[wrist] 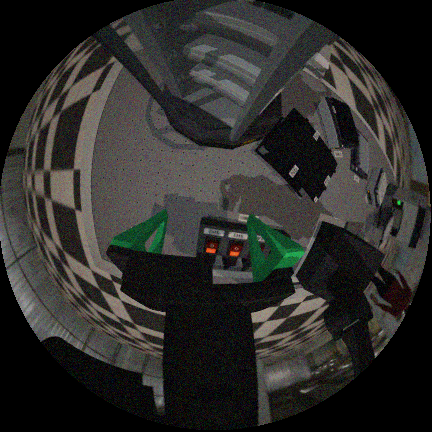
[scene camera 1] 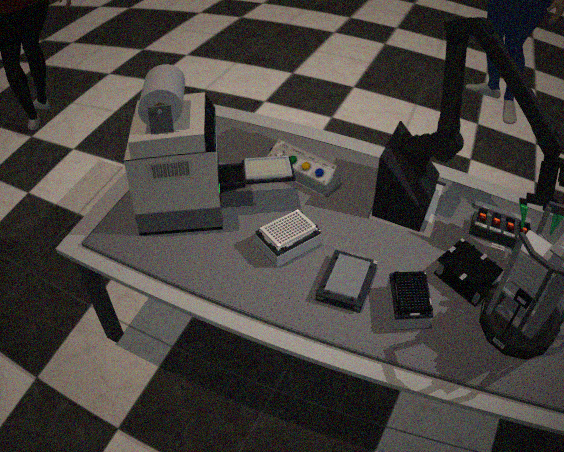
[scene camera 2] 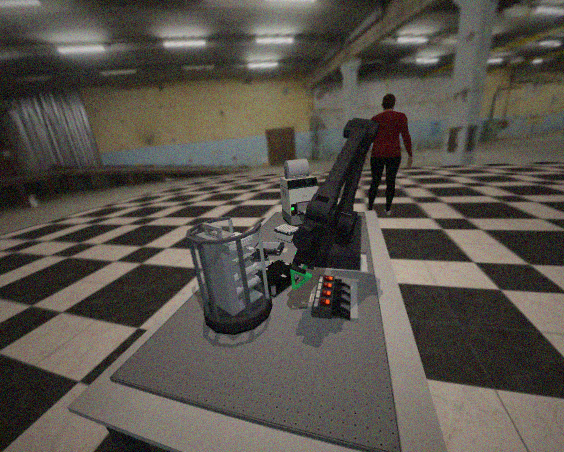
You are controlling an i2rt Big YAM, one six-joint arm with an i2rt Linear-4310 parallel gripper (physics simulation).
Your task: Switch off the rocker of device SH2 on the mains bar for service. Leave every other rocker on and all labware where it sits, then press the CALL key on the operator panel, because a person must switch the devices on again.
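Seen in the pictures: gripper, fingertip midpoint: (wrist: 207,215) (scene camera 2: 295,281); arm's base, origin of the base link: (wrist: 345,286) (scene camera 1: 411,153) (scene camera 2: 345,230).
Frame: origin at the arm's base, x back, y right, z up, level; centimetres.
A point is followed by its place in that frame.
Note:
The mains bar (scene camera 1: 492,236) @[x -7.0, y -32.7, z -12.9 cm] (scene camera 2: 320,314) @[x -2.7, y -45.5, z -13.4 cm] (wrist: 225,225) @[x -6.2, y -40.6, z -12.2 cm] has several rockers glowing orange. The SH2 rocker (wrist: 211,248) @[x -1.4, y -42.2, z -10.1 cm] (scene camera 2: 327,301) @[x -0.9, y -42.4, z -10.1 cm] is at the end farthest from the arm base and is lit; the SH1 rocker (wrist: 234,250) @[x -2.1, y -37.6, z -10.0 cm] beside it is lit. My gripper (wrist: 207,215) @[x -10.8, y -45.2, z -1.5 cm] (scene camera 1: 538,231) @[x -10.8, y -45.2, z -1.5 cm] is open and empty, above the bar; in the wrist view its right finger hides the bar's other rockers. The operator panel (scene camera 1: 327,184) @[x -14.5, y 20.6, z -10.8 cm], with green, yellow and blue keys, stands behind the instrument's plate tray; its lettering is unreadable.
A carousel (scene camera 1: 525,345) @[x -44.2, y -51.8, z -10.2 cm] (scene camera 2: 237,324) @[x -26.8, y -59.5, z -11.3 cm] with a dark base stands across from the bar. A black holder (scene camera 1: 467,270) @[x -28.2, y -28.6, z -9.0 cm] (wrist: 300,155) @[x -24.4, y -31.2, z -9.0 cm] lies between them. A white plate (scene camera 1: 288,230) @[x -39.2, y 20.1, z -8.3 cm], a grey-topped plate (scene camera 1: 350,275) @[x -42.7, y 0.2, z -11.6 cm] and a black rack (scene camera 1: 411,295) @[x -43.8, y -17.1, z -8.6 cm] stand farther along. An instrument (scene camera 1: 172,195) @[x -49.5, y 49.8, z -1.0 cm] stands at the far end.

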